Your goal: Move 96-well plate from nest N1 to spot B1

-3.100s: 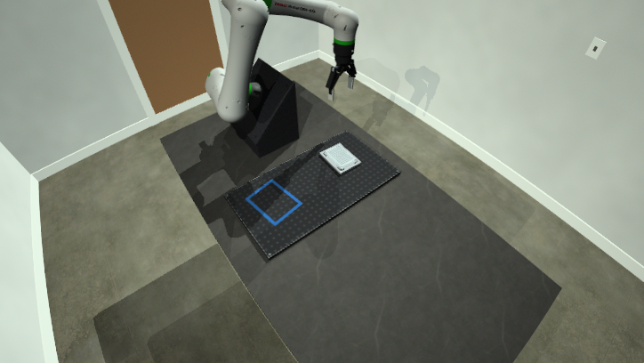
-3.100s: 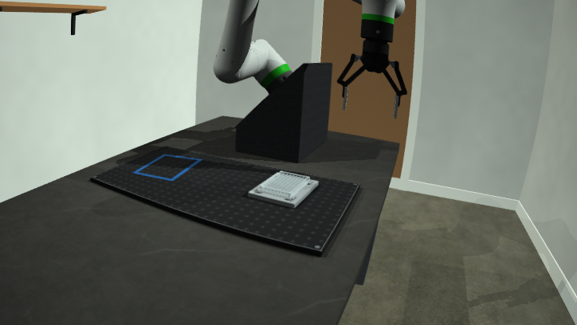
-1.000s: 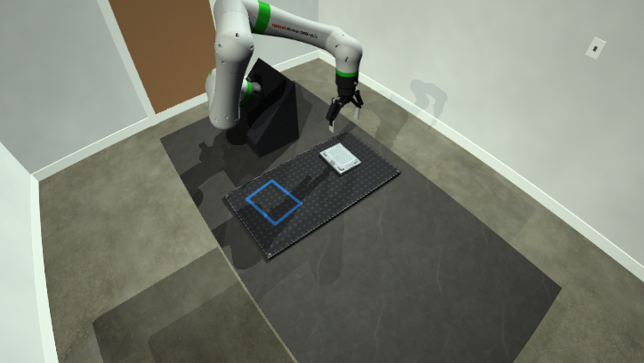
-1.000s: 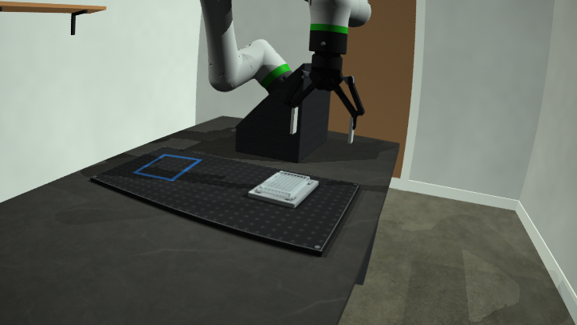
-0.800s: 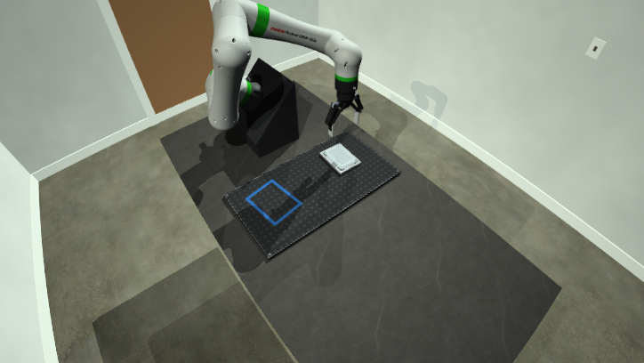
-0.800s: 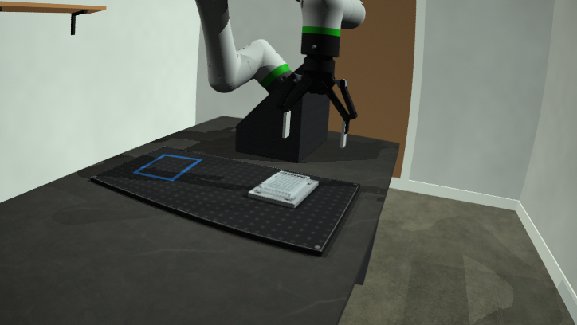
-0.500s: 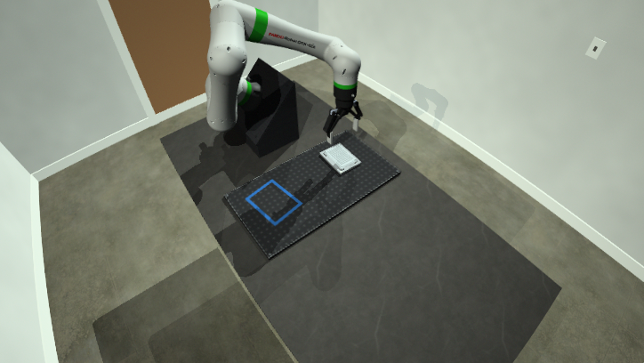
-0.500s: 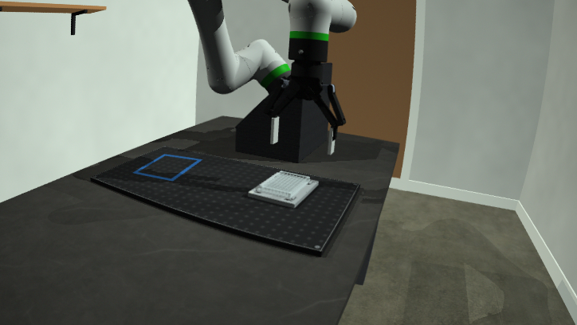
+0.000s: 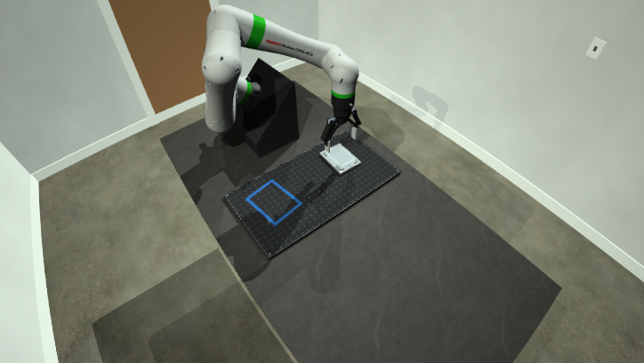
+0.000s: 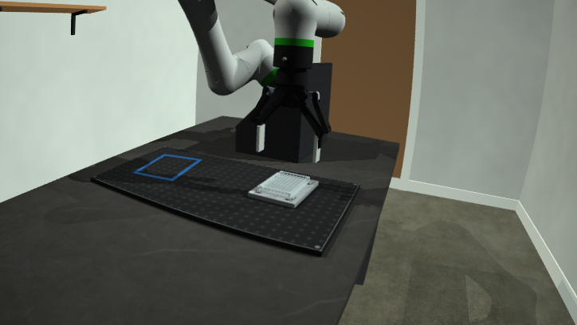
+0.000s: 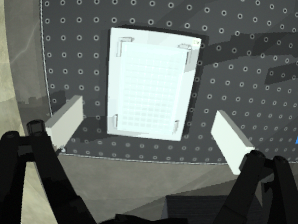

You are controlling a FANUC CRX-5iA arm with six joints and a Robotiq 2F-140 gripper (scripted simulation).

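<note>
The white 96-well plate lies 8 cm below my hand. The rest, counted from my hand: grey plate nest: 10 cm below.
</note>
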